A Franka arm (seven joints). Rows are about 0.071 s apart.
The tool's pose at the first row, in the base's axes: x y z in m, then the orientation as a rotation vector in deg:
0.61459, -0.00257, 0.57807, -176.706, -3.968, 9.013
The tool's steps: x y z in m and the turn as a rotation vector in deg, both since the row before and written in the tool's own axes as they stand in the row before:
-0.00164, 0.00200, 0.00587, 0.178, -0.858, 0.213
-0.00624, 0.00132, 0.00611, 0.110, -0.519, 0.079
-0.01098, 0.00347, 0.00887, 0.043, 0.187, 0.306
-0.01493, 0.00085, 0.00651, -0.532, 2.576, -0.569
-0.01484, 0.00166, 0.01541, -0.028, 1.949, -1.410
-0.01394, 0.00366, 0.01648, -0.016, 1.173, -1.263
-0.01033, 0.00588, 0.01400, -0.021, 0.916, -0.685
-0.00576, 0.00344, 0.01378, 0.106, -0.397, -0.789
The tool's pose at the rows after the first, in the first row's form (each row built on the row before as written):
0.61244, -0.00435, 0.57229, -176.492, -3.657, 10.342
0.60558, -0.00562, 0.56688, -176.351, -3.546, 11.142
0.59370, -0.00908, 0.55926, -176.350, -3.062, 10.867
0.57811, -0.01014, 0.55458, -176.987, -3.883, 6.877
0.56219, -0.01174, 0.54028, -176.952, -5.985, 3.809
0.54780, -0.01553, 0.52422, -176.857, -7.887, 1.946
0.53769, -0.02160, 0.51014, -176.791, -8.906, 0.503
0.53219, -0.02488, 0.49622, -176.634, -10.134, 1.091

